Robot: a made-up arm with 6 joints. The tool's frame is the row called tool. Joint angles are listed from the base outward. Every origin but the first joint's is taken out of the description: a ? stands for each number. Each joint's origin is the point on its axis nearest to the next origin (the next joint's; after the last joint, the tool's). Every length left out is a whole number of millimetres.
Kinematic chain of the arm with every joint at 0, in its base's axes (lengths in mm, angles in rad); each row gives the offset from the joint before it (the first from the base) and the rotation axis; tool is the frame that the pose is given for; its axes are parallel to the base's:
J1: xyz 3 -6 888 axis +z
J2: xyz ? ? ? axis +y
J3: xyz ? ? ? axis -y
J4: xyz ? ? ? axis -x
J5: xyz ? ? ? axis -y
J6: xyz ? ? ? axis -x
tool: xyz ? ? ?
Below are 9 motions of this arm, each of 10 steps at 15 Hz.
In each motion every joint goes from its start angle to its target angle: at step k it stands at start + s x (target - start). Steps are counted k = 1, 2, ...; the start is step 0. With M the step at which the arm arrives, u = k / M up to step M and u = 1 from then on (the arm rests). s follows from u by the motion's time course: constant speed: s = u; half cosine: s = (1 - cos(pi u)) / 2; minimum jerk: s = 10 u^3 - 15 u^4 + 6 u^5.
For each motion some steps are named. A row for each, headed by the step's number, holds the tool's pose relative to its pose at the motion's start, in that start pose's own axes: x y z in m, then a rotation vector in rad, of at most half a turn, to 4 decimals.
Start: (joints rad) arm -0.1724 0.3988 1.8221 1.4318 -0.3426 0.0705
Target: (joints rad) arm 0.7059 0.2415 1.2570 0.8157 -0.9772 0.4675
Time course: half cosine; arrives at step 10
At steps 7, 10:
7: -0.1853 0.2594 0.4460 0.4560 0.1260 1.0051
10: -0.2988 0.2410 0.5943 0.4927 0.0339 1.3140

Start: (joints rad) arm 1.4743 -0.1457 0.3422 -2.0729 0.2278 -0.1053
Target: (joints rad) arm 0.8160 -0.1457 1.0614 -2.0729 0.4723 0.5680
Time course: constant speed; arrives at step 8
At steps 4, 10:
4: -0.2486 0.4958 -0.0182 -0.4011 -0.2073 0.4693
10: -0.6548 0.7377 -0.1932 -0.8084 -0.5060 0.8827

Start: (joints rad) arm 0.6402 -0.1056 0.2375 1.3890 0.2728 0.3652
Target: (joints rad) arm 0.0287 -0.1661 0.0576 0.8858 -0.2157 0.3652
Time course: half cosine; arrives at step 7
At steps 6, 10:
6: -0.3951 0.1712 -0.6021 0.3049 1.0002 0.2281
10: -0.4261 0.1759 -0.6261 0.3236 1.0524 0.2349

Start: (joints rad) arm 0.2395 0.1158 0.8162 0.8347 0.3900 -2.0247
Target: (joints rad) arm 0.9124 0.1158 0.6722 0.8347 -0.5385 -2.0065
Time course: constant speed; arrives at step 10
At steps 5, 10:
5: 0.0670 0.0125 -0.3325 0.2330 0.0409 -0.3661
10: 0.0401 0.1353 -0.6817 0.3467 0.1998 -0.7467

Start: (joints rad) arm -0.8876 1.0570 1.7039 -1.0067 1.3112 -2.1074
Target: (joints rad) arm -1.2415 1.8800 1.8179 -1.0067 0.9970 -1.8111
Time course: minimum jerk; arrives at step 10
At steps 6, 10:
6: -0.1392 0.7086 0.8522 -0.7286 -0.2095 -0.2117
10: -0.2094 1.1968 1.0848 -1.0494 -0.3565 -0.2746

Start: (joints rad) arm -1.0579 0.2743 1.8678 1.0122 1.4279 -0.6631
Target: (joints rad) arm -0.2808 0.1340 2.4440 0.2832 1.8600 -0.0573
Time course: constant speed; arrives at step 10
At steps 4, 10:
4: 0.0688 -0.1872 0.3685 -0.4520 -0.5882 -0.3657
10: -0.2457 -0.2868 0.8868 -1.2740 -1.2407 -1.1198

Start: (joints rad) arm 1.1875 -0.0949 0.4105 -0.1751 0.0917 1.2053
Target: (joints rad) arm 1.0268 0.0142 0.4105 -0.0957 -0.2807 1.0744
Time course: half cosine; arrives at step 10
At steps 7, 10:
7: 0.0682 0.0870 -0.2219 -0.0106 0.2688 0.2790
10: 0.0776 0.1047 -0.2849 -0.0065 0.3488 0.3448

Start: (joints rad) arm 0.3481 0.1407 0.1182 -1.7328 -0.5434 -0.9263
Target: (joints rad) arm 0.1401 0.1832 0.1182 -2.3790 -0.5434 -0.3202
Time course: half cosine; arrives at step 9
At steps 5, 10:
5: -0.0918 0.1643 0.0936 -0.0357 0.0547 0.2401
10: -0.1765 0.2754 0.1612 -0.0689 0.0583 0.4321

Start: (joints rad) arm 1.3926 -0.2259 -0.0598 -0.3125 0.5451 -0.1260
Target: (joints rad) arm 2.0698 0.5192 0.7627 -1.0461 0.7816 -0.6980
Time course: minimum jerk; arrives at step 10
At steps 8, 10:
8: 0.0755 0.7944 -0.5493 1.5013 0.1077 -0.1001
10: 0.0468 0.8525 -0.5825 1.5867 0.1243 -0.1262

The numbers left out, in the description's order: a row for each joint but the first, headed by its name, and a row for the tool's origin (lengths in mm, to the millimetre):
J2: 204 -38 0
J3: -19 0 902
J4: 1092 0 289
J5: 0 16 -11
J6: 154 0 22
tool: 0 13 13

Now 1 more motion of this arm.
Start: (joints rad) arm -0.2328 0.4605 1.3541 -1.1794 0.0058 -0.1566
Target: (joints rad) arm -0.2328 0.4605 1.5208 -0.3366 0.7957 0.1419
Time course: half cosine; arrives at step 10
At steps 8, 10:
8: -0.1341 0.2486 0.0649 -0.9424 -0.7922 0.4084
10: -0.1541 0.2730 0.0629 -1.0263 -0.8816 0.4684

